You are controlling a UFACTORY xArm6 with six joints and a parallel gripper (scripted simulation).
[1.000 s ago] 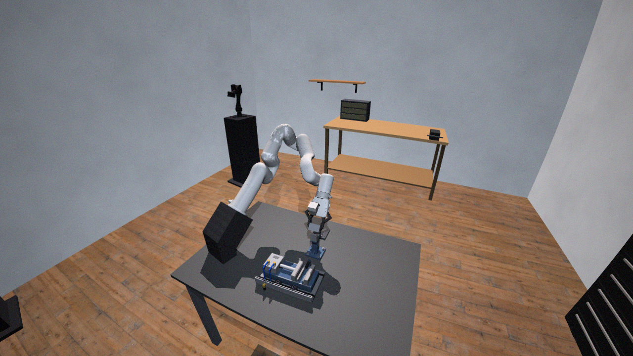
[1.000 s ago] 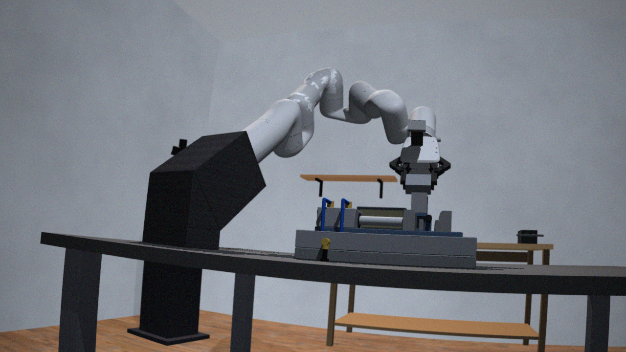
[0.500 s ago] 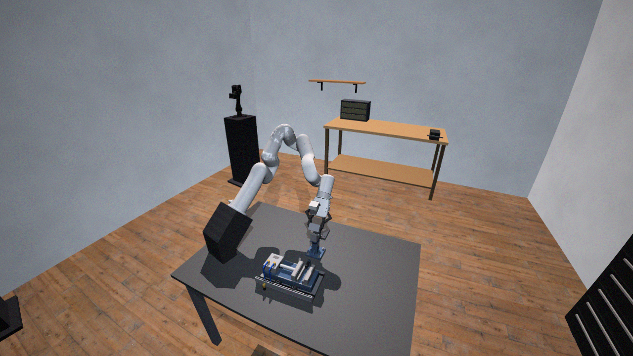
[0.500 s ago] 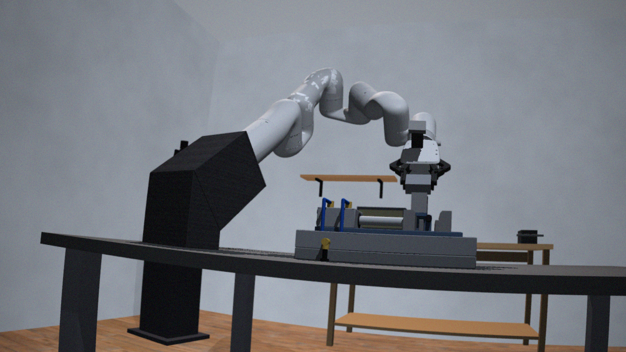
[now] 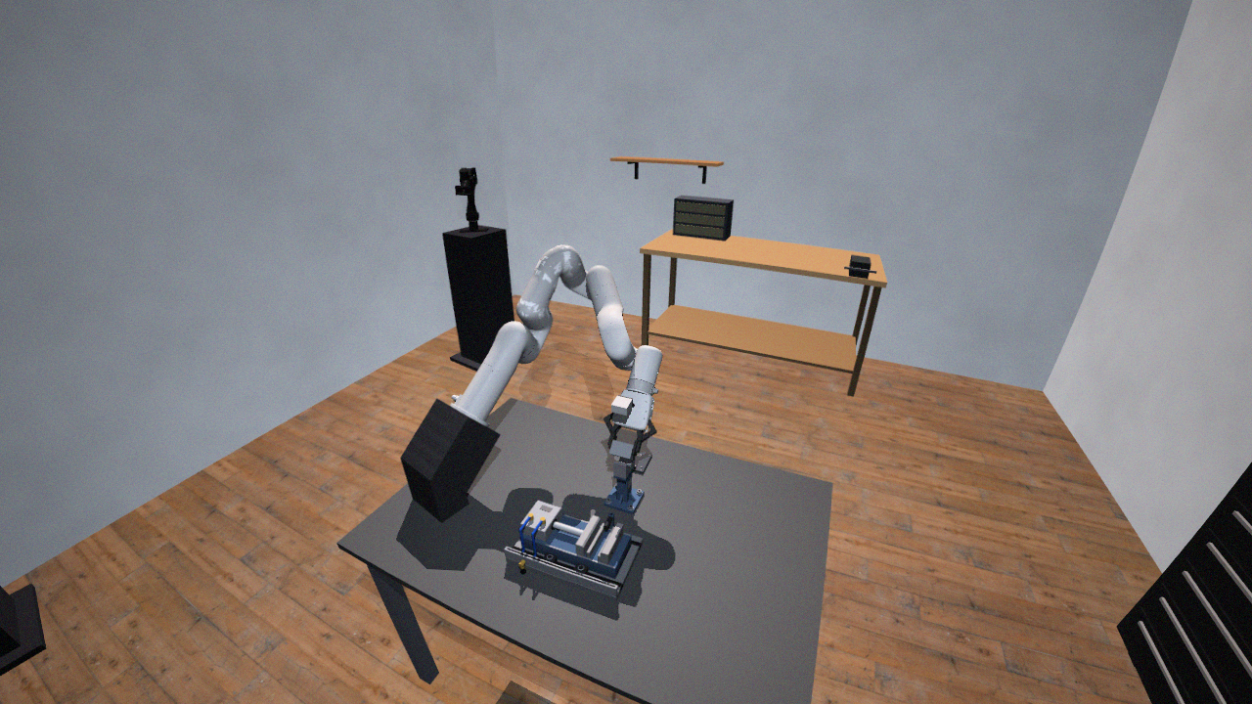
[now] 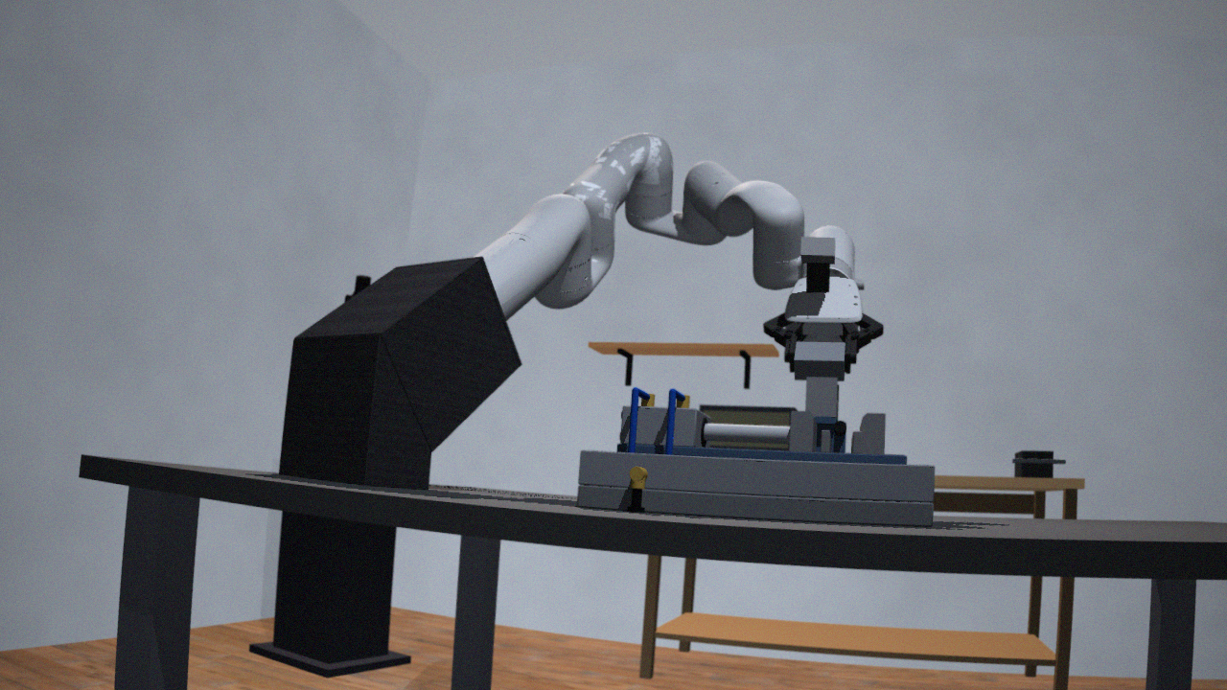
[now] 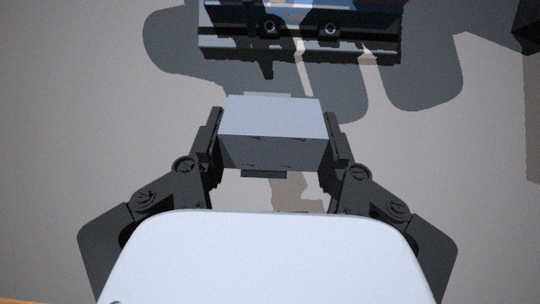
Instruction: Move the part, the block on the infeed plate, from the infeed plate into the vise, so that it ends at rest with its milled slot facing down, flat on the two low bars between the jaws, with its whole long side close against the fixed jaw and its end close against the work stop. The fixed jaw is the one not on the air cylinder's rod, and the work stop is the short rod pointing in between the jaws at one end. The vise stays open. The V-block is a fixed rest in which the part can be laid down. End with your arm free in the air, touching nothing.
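Right now the part is 1 cm below my hand. Round my hand: moving jaw (22 cm to the right, 12 cm below, 4 cm ahead); then work stop (17 cm to the right, 10 cm below, 7 cm ahead); then fixed jaw (21 cm to the right, 12 cm below, 11 cm ahead).
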